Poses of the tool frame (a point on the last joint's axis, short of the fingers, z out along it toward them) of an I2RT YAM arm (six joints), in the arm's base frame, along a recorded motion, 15 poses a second.
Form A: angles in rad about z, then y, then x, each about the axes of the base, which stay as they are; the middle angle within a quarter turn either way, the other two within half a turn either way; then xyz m.
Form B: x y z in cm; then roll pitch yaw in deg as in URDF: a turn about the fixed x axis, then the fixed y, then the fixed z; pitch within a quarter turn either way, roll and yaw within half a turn. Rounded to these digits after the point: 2 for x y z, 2 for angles.
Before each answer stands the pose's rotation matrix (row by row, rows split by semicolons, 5 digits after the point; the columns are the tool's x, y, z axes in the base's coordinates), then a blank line. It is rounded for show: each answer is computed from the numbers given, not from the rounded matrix.
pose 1, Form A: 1.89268, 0.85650, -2.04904, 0.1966, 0.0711, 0.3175
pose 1, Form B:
-0.20724 -0.62144 0.75555; -0.22438 0.78193 0.58159; -0.95221 -0.04900 -0.30148

19.66, 7.11, 31.75, -170.77, 72.22, -132.73
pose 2, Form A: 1.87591, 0.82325, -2.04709, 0.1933, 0.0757, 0.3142
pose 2, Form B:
-0.20423 -0.64844 0.73336; -0.24153 0.75937 0.60418; -0.94866 -0.05374 -0.31170

19.33, 7.57, 31.42, -170.22, 71.56, -130.22
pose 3, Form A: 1.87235, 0.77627, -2.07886, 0.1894, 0.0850, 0.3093
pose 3, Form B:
-0.21192 -0.68133 0.70062; -0.28273 0.72899 0.62340; -0.93550 -0.06597 -0.34712

18.94, 8.50, 30.93, -169.24, 69.31, -126.85
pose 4, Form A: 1.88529, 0.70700, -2.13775, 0.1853, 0.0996, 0.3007
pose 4, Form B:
-0.23519 -0.72302 0.64956; -0.34123 0.68719 0.64136; -0.91008 -0.07081 -0.40834

18.53, 9.96, 30.07, -170.16, 65.52, -124.58
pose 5, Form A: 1.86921, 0.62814, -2.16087, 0.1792, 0.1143, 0.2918
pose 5, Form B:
-0.23789 -0.77336 0.58764; -0.38828 0.63028 0.67230; -0.89031 -0.06824 -0.45021

17.92, 11.43, 29.18, -171.38, 62.91, -121.49
